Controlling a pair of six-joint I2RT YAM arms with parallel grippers.
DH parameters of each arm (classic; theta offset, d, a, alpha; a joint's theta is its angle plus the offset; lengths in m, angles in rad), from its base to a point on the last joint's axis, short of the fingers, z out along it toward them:
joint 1: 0 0.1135 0.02 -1.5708
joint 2: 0 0 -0.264 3.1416
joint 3: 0.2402 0 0.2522 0
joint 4: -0.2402 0 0.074 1.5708
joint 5: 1.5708 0 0 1.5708
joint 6: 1.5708 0.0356 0 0
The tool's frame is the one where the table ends.
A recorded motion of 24 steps. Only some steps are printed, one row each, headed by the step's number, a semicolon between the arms.
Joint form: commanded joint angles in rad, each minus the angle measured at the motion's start. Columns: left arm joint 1, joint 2, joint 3, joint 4, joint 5, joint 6; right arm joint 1, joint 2, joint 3, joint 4, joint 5, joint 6.
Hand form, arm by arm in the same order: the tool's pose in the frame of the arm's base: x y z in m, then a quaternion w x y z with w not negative. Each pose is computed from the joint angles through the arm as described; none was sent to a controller.
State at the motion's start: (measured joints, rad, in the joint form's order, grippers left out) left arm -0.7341 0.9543 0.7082 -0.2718 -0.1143 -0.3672; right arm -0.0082 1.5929 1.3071 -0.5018 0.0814 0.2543
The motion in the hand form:
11: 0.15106 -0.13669 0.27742 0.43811 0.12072 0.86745 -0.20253; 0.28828 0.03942 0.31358 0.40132 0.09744 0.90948 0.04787
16: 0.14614 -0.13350 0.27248 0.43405 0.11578 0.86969 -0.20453; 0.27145 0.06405 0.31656 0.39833 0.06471 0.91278 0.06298
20: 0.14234 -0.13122 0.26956 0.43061 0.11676 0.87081 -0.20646; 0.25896 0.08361 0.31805 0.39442 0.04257 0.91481 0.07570
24: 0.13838 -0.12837 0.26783 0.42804 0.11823 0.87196 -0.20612; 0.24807 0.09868 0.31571 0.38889 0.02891 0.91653 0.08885
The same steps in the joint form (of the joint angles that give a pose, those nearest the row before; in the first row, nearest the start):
11: -0.0297 -0.0346 0.0229 -0.1114 -0.0481 -0.0313; 0.1564 -0.2561 -0.1418 -0.0700 0.0191 0.0632
16: -0.0358 -0.0604 -0.0034 -0.1179 -0.0514 -0.0482; 0.2550 -0.3001 -0.1612 -0.0984 0.0370 0.0823
20: -0.0404 -0.0800 -0.0198 -0.1261 -0.0483 -0.0532; 0.3384 -0.3235 -0.1700 -0.1190 0.0558 0.1093
24: -0.0443 -0.1017 -0.0315 -0.1418 -0.0483 -0.0547; 0.4067 -0.3417 -0.1893 -0.1255 0.0684 0.1429

